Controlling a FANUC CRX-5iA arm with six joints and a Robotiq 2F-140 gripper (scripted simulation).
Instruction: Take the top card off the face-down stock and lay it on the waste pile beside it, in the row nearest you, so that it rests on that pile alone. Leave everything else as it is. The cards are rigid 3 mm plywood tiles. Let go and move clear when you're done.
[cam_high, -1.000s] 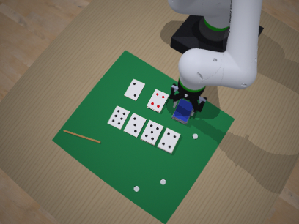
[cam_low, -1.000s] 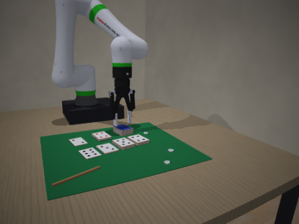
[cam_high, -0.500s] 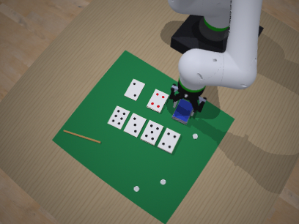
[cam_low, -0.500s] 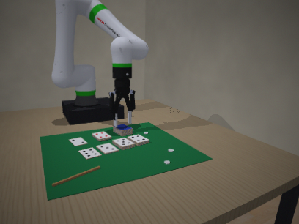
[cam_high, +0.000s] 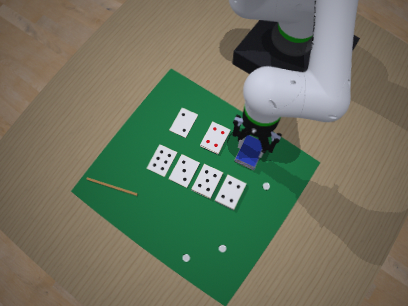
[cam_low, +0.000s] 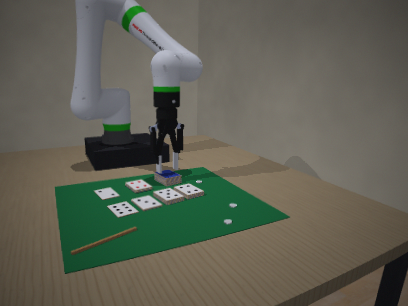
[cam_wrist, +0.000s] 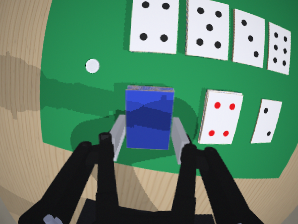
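Right now the two-pip card is 23 cm to the right of my hand, 7 cm below it and 3 cm ahead of it. The rest, counted from my hand: thin wooden stick 34 cm ahead, 29 cm to the right, 7 cm below; then green mat 16 cm ahead, 9 cm to the right, 8 cm below.
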